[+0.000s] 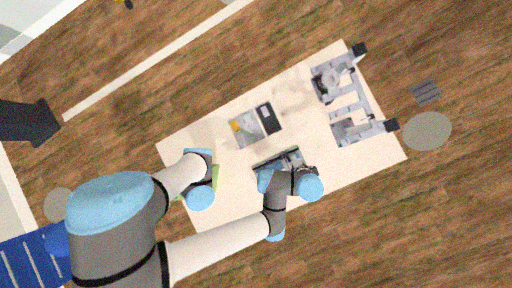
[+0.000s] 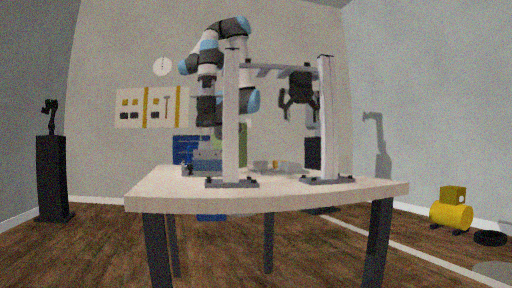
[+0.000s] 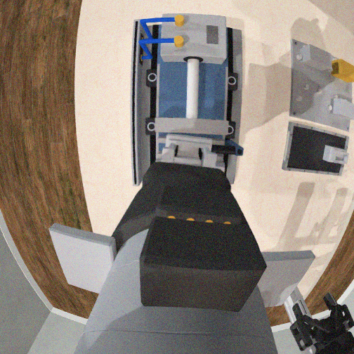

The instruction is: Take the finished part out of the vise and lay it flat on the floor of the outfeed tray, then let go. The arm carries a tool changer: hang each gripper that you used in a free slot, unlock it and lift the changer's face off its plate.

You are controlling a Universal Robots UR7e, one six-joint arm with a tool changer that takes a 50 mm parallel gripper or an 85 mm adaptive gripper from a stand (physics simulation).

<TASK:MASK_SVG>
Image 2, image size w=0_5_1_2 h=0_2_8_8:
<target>black parallel gripper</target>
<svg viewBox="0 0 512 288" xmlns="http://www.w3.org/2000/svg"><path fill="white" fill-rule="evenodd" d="M223 94L215 95L213 91L201 91L198 95L190 95L191 98L197 98L196 109L198 115L196 127L199 127L200 142L202 142L202 127L210 127L209 141L211 141L211 129L216 127L216 117L214 115L216 98L222 98Z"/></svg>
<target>adaptive gripper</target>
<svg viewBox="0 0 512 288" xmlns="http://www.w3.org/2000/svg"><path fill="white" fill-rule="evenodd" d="M294 71L289 75L289 90L284 88L279 90L278 107L284 109L284 119L286 122L289 122L289 107L293 102L296 104L308 103L314 110L313 122L316 123L319 120L320 92L312 90L311 74L314 72ZM288 93L291 98L286 104L283 104L284 96Z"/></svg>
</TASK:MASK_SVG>
